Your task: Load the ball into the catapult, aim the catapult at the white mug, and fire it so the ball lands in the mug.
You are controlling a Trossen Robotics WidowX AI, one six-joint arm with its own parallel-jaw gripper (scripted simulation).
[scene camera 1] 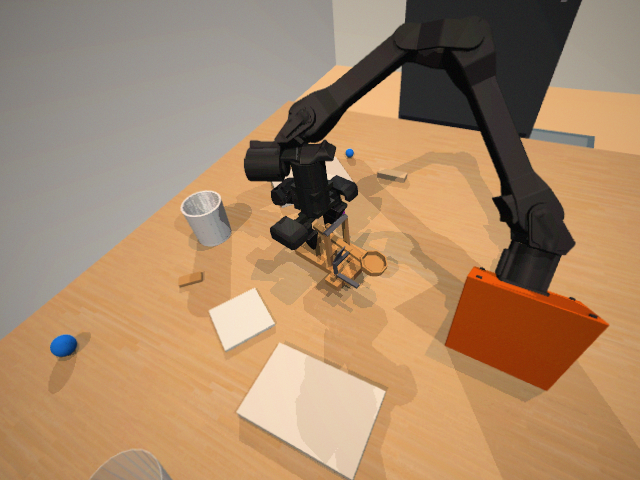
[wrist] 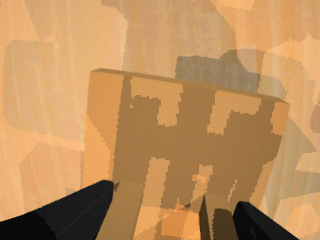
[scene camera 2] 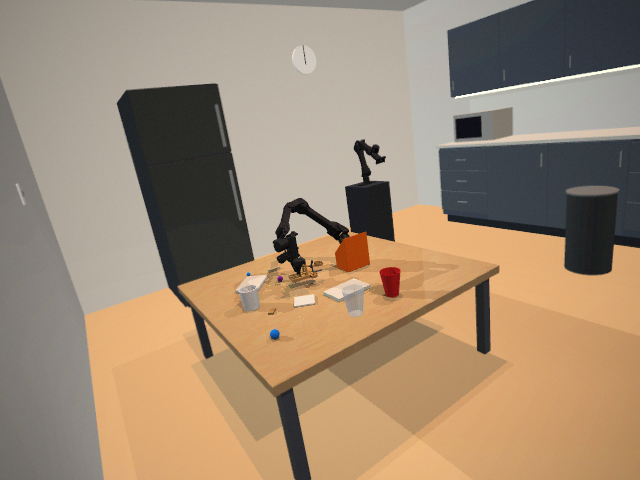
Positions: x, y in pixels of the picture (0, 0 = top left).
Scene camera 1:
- gripper: 321, 241
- white mug: 204, 211
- wooden catapult: 326, 256
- white slab: 328, 415
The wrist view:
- gripper: 174, 203
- wooden catapult: 178, 152
